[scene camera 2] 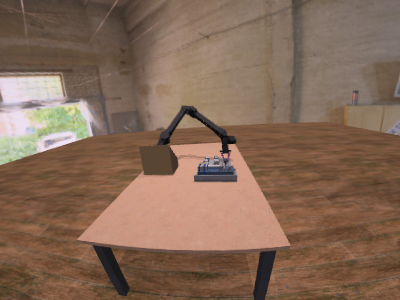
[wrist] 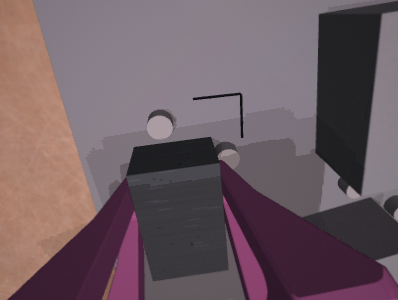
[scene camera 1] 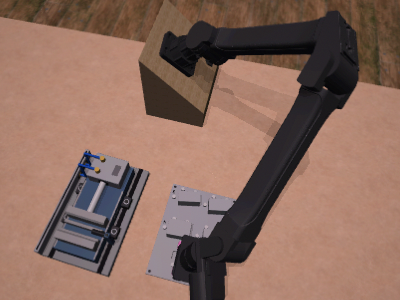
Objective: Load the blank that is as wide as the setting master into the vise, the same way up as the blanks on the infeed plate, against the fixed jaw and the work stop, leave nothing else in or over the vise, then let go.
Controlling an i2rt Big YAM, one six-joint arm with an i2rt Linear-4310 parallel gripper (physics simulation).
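Pixels of known places: gripper, fingertip midpoint: (scene camera 2: 226, 161) (wrist: 176, 178) (scene camera 1: 182, 265); arm's base, link origin: (scene camera 2: 160, 151) (scene camera 1: 177, 55).
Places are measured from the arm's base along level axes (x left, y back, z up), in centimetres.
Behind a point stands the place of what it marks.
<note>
My gripper (scene camera 2: 226, 157) @[x 11.6, y -54.5, z -16.4 cm] (wrist: 176, 178) @[x 11.6, y -54.5, z -16.4 cm] is shut on a dark grey block (wrist: 184, 225) @[x 12.8, y -54.5, z -14.7 cm], with a magenta finger against each side. The block is low over or on the grey infeed plate (scene camera 1: 159, 256) @[x 5.4, y -53.2, z -17.2 cm] (wrist: 100, 60) @[x 6.3, y -56.3, z -17.1 cm], beside a round pin (wrist: 228, 157) @[x 11.0, y -52.2, z -16.3 cm] and close to another pin (wrist: 160, 126) @[x 9.1, y -54.6, z -16.4 cm]; whether it touches the plate is hidden. Light grey blocks (scene camera 1: 189, 199) @[x 10.5, y -37.7, z -13.5 cm] (scene camera 1: 218, 206) @[x 18.5, y -38.3, z -13.6 cm] (scene camera 1: 178, 228) @[x 9.0, y -46.0, z -13.6 cm] stand on the plate. The vise (scene camera 1: 114, 251) @[x -6.1, y -54.1, z -16.0 cm] (scene camera 2: 215, 178) @[x -23.3, y -43.1, z -15.1 cm] is left of the plate in scene camera 1, with two grey jaw bars (scene camera 1: 85, 215) @[x -13.8, y -48.2, z -8.4 cm] (scene camera 1: 76, 239) @[x -14.0, y -54.3, z -8.4 cm] across its blue bed.
A light-faced block (wrist: 387, 100) @[x 8.7, y -47.4, z -13.6 cm] stands at the right in the wrist view, with another dark-topped block (wrist: 357, 227) @[x 15.6, y -46.6, z -15.5 cm] below it. The arm's base sits on a wooden wedge (scene camera 1: 167, 92) @[x -0.9, y -10.7, z -3.9 cm] (scene camera 2: 157, 161) @[x -7.5, y 1.2, z -6.0 cm] at the table's far side. A black corner mark (wrist: 242, 115) @[x 9.6, y -51.2, z -17.1 cm] lies on the plate.
</note>
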